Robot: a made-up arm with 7 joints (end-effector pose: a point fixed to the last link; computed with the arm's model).
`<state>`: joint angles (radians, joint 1 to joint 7).
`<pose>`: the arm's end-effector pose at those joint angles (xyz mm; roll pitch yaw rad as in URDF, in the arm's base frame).
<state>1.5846 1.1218 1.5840 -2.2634 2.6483 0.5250 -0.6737</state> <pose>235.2 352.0 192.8 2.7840 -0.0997 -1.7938</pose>
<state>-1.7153 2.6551 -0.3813 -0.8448 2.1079 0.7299 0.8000</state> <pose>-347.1 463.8 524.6 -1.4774 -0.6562 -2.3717</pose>
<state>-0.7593 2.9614 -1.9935 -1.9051 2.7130 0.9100 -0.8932</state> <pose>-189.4 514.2 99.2 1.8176 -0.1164 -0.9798</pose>
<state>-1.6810 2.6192 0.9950 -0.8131 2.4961 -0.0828 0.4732</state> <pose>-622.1 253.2 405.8 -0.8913 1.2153 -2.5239</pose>
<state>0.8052 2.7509 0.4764 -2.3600 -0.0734 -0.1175 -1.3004</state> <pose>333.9 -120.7 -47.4 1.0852 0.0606 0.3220</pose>
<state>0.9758 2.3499 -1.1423 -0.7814 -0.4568 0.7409 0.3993</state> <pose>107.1 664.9 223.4 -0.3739 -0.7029 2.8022</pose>
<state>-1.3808 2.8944 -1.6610 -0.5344 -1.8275 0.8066 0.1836</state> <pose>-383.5 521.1 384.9 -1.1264 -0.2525 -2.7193</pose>
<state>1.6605 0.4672 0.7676 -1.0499 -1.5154 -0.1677 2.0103</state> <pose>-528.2 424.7 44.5 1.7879 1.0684 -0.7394</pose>
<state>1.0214 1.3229 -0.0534 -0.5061 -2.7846 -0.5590 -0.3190</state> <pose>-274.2 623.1 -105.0 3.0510 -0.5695 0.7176</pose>
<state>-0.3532 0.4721 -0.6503 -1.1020 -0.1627 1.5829 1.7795</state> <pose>466.9 1.7 -284.3 2.4286 0.2513 -0.2559</pose>
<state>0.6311 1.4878 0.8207 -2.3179 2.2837 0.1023 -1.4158</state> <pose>392.4 157.9 188.6 -3.0063 0.8601 -2.0325</pose>
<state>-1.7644 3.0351 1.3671 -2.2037 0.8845 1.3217 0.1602</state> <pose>-357.4 -335.3 12.2 -0.9762 -0.7186 -0.1942</pose>
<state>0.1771 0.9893 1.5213 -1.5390 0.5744 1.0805 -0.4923</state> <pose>-62.1 591.7 305.9 2.9926 0.3541 -0.5021</pose>
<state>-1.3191 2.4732 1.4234 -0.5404 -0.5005 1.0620 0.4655</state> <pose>-542.4 380.1 367.3 2.4511 -1.4099 0.9390</pose>
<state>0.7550 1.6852 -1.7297 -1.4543 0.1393 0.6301 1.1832</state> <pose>-423.6 422.7 -124.5 0.3083 0.3297 -2.1792</pose>
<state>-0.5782 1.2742 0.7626 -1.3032 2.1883 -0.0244 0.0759</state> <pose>329.9 463.3 436.2 -1.4395 -0.5219 -2.6263</pose>
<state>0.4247 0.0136 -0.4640 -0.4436 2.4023 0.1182 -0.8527</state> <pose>-187.2 -124.1 -565.1 1.3554 -0.1565 -0.2896</pose>
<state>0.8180 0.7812 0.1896 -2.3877 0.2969 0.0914 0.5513</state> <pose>279.4 223.4 -108.8 2.9948 -0.0676 -1.6961</pose>
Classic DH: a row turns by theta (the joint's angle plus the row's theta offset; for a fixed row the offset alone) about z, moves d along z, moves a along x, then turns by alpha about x. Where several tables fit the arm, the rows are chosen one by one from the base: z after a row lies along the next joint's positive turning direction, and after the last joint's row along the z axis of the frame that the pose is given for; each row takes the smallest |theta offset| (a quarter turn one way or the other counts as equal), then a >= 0, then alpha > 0; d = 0 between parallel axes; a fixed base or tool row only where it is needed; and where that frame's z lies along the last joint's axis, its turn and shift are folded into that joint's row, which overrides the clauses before.
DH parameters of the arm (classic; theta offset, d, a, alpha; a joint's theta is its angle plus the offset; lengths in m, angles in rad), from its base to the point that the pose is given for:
base (fixed): 0 0.1328 -0.027 -1.2217
joint 1: 1.5708 -0.0053 0 1.5708
joint 2: 1.2217 0 -0.008 -1.5708
joint 3: -1.5708 -0.267 0.058 -1.5708
joint 4: 0 0.003 -0.073 1.5708
joint 5: 0 -0.431 -0.01 -1.5708
joint 6: 0 0.05 -0.015 1.5708
joint 7: 1.5708 -0.004 0.019 -1.5708
tool (fixed): 3.1416 0.006 0 0

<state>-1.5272 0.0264 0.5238 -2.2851 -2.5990 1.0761 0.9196</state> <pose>52.2 11.4 495.0 2.9672 -1.0123 0.9951</pose>
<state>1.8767 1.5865 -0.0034 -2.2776 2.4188 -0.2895 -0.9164</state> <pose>-243.9 174.9 -243.1 1.6038 -0.0502 -1.1862</pose>
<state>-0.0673 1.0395 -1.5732 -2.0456 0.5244 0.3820 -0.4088</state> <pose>54.6 -104.3 -395.6 2.2355 -0.1380 3.0668</pose>
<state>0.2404 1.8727 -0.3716 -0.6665 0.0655 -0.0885 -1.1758</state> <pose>213.0 660.6 231.1 0.1551 -0.1921 2.5144</pose>
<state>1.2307 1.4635 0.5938 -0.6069 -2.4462 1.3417 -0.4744</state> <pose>-98.7 670.7 58.1 -2.7319 -1.2490 -1.7968</pose>
